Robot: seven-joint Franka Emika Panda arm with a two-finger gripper.
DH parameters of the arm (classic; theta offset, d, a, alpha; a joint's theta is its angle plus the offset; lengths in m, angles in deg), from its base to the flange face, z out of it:
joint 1: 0 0.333 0 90
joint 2: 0 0 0 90
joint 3: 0 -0.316 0.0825 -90
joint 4: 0 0 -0.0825 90
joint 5: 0 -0.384 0 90
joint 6: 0 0 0.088 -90
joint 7: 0 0.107 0 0
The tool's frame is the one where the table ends.
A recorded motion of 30 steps. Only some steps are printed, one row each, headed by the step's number.
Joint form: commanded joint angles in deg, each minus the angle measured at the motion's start. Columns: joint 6, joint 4, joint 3, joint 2, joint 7, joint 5, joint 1.
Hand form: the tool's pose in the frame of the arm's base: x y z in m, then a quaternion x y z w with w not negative. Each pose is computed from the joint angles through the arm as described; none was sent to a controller.
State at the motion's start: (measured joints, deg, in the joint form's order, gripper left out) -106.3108 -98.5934 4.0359 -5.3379 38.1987 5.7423 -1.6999
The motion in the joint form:
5: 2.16 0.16 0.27 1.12 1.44 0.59 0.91
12: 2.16 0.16 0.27 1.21 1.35 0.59 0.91
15: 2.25 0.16 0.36 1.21 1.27 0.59 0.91
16: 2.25 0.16 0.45 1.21 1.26 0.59 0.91
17: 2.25 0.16 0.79 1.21 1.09 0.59 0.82
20: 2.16 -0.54 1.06 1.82 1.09 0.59 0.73
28: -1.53 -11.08 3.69 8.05 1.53 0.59 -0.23
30: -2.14 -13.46 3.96 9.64 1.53 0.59 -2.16
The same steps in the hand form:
5: 0.5861 -0.0601 0.5345 0.92805 -0.36791 0.02932 0.05004
12: 0.5858 -0.0601 0.5354 0.92832 -0.36722 0.03001 0.04978
15: 0.5855 -0.0610 0.5353 0.92828 -0.36734 0.02921 0.05012
16: 0.5854 -0.0619 0.5353 0.92802 -0.36799 0.02919 0.05020
17: 0.5849 -0.0662 0.5353 0.92717 -0.37008 0.02900 0.05055
20: 0.5812 -0.0697 0.5358 0.92604 -0.37294 0.02874 0.05033
28: 0.5393 -0.1012 0.5139 0.91423 -0.40210 0.02010 0.04588
30: 0.5255 -0.1203 0.5098 0.90677 -0.41893 0.01705 0.04448

